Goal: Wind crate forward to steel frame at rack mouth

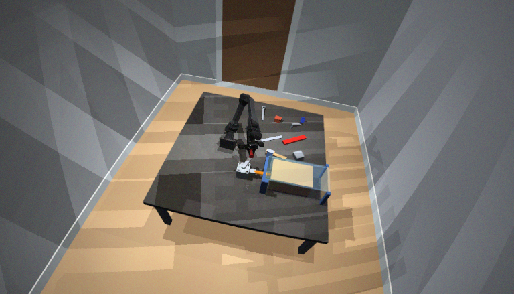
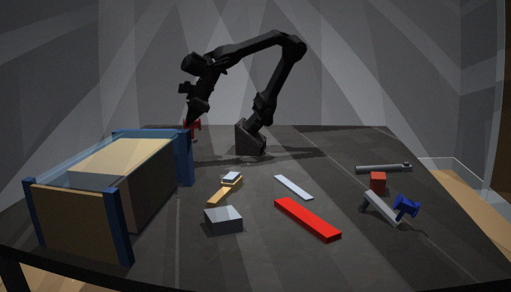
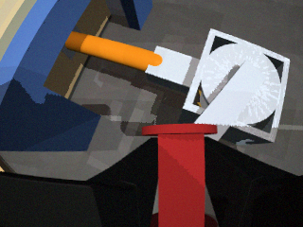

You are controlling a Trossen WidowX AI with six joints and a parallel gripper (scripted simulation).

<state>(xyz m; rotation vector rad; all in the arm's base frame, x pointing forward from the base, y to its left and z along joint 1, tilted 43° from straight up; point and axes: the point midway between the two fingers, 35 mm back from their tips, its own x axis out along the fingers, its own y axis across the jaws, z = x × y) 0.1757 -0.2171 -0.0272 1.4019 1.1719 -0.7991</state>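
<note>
Now: gripper tip 7 cm past the grey winch, 8 cm to the left of it and 11 cm above it. Round my gripper tip: clear-panelled cubby: 35 cm ahead, 12 cm to the right, 3 cm below; then red spool-shaped grip: 2 cm to the left, 1 cm below; then wooden-handled tool: 20 cm ahead, 14 cm to the left, 13 cm below.
</note>
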